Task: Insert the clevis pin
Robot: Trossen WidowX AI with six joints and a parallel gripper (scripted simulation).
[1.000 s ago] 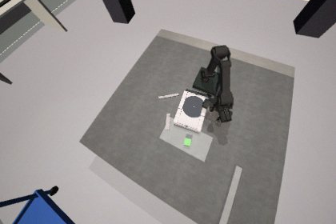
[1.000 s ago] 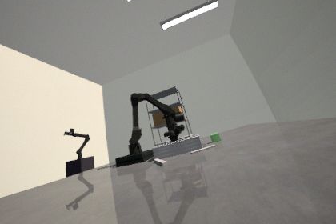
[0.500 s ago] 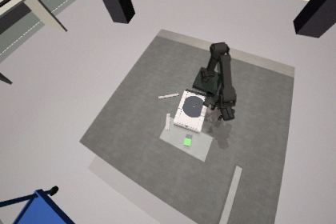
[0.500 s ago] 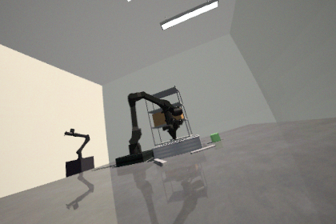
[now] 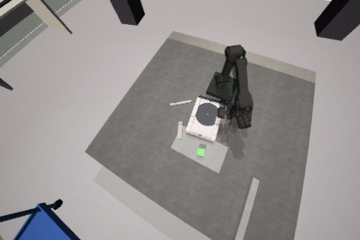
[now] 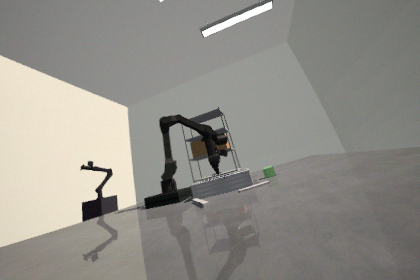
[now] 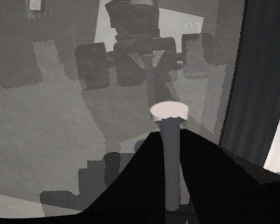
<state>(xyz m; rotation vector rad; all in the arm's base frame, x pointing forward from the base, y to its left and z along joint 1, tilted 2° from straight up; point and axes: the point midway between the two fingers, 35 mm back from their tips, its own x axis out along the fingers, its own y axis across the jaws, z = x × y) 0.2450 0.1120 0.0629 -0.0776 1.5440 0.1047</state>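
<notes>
Right now the dark aluminium disc is 15 cm to the right of my gripper tip and 1 cm below it. The rest, counted from my gripper tip: steel tray 15 cm to the right, 3 cm ahead, 2 cm below; green block 24 cm ahead, 13 cm to the right, 5 cm below; steel clevis pin 1 cm behind, 1 cm above.
</notes>
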